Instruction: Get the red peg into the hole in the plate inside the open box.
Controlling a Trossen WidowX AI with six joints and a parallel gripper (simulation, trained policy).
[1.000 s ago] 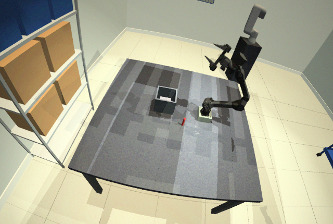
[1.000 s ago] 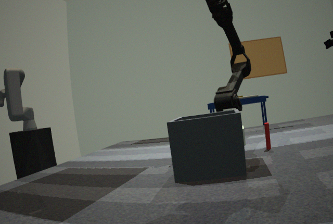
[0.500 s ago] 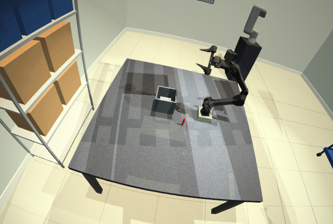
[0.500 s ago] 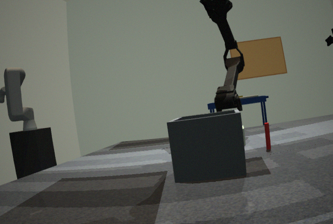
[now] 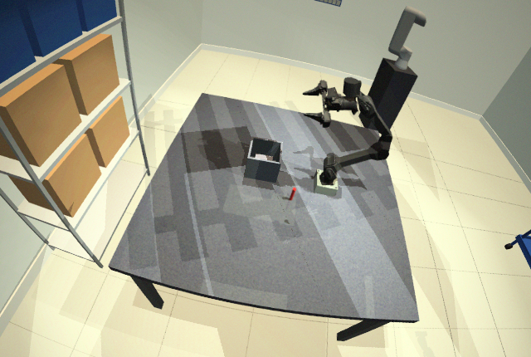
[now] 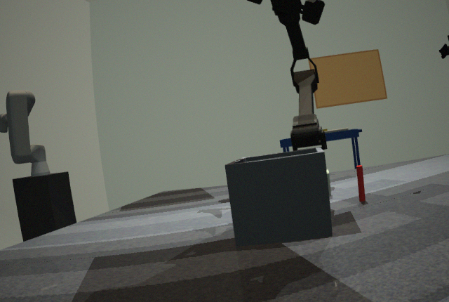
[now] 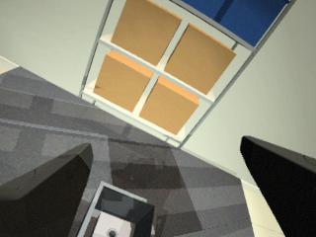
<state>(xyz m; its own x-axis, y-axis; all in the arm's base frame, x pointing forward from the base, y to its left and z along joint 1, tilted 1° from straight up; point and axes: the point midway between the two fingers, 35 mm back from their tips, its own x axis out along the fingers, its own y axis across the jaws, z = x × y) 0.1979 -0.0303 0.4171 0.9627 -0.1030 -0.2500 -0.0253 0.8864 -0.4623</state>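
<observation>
The red peg is 40 mm behind my gripper tip, 110 mm to the left of it and 430 mm below it. Round my gripper tip: plate (90 mm ahead, 80 mm to the right, 430 mm below).
</observation>
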